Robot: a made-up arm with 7 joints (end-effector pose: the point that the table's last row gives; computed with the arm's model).
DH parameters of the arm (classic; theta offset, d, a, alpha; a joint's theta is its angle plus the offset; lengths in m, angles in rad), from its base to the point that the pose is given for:
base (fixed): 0.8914 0 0.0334 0
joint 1: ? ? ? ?
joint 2: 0 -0.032 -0.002 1.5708
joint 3: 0 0.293 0.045 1.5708
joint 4: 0 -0.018 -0.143 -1.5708
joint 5: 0 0.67 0 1.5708
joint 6: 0 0.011 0.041 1.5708
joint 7: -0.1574 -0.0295 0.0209 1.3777
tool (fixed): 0.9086 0.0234 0 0
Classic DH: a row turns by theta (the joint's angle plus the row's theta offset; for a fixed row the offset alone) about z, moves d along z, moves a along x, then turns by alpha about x.
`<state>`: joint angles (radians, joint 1 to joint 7).
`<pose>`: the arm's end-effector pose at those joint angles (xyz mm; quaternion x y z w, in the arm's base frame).
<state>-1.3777 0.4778 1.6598 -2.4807 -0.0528 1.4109 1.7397</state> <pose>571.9 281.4 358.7 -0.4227 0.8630 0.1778 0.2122</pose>
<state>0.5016 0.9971 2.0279 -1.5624 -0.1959 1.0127 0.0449</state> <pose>-169.2 665.7 1053.5 0.2921 0.4211 -0.8285 0.2257</pose>
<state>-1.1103 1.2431 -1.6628 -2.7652 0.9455 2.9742 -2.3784</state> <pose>-496.4 78.4 466.6 -0.1455 0.7688 0.4019 0.4757</pose>
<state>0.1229 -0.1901 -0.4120 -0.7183 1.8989 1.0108 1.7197</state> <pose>259.4 -117.9 1496.0 -0.1281 0.2984 0.5197 0.7902</pose>
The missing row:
joint 1: -0.8914 0.508 -0.018 -1.5708
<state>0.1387 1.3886 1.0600 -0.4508 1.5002 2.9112 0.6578</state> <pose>941.2 271.2 538.0 0.5061 0.4181 0.1108 0.7462</pose>
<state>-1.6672 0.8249 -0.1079 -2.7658 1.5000 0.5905 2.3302</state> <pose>-13.9 22.9 -16.1 -0.7040 -0.1824 -0.6516 0.2157</pose>
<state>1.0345 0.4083 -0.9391 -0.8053 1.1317 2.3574 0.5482</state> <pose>644.8 285.3 1250.6 -0.2911 -0.0623 0.0705 0.9521</pose>
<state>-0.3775 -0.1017 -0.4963 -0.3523 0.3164 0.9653 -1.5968</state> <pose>-0.7 -52.6 1516.3 -0.9428 -0.1118 0.2677 0.1644</pose>
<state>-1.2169 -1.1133 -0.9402 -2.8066 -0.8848 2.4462 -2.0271</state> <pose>-186.2 -420.0 628.2 -0.8707 0.2100 0.4072 0.1789</pose>
